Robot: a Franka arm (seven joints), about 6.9 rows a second.
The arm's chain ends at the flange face. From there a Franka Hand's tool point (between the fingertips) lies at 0.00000 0.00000 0.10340 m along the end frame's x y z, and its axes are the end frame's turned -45 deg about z.
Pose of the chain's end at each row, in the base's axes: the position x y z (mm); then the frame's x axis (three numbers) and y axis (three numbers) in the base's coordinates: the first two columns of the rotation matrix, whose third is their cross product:
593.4, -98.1, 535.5, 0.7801, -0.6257, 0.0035, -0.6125, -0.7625, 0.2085
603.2, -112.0, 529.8, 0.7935, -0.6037, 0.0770, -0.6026, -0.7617, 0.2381
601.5, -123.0, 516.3, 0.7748, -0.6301, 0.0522, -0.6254, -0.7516, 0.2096
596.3, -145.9, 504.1, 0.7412, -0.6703, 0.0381, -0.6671, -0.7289, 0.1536
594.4, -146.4, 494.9, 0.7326, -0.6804, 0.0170, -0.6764, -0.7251, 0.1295
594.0, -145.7, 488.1, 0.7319, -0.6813, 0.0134, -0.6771, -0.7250, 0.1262
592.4, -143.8, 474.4, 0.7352, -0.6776, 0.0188, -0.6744, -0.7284, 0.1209
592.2, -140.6, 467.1, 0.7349, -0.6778, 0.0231, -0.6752, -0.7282, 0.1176
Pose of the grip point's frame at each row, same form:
580.2, -115.1, 434.4, 0.9847, 0.0967, -0.1450, 0.1185, -0.9816, 0.1499
594.4, -136.3, 429.7, 0.9872, 0.1117, -0.1139, 0.1350, -0.9655, 0.2228
591.9, -143.2, 415.3, 0.9901, 0.0859, -0.1113, 0.1056, -0.9770, 0.1851
588.5, -160.3, 402.0, 0.9958, 0.0414, -0.0817, 0.0524, -0.9894, 0.1356
586.6, -157.4, 392.4, 0.9963, 0.0316, -0.0795, 0.0397, -0.9938, 0.1036
586.1, -156.2, 385.5, 0.9963, 0.0309, -0.0798, 0.0387, -0.9944, 0.0987
585.3, -154.3, 371.8, 0.9967, 0.0359, -0.0722, 0.0430, -0.9942, 0.0988
585.7, -151.1, 364.4, 0.9971, 0.0356, -0.0668, 0.0422, -0.9942, 0.0995

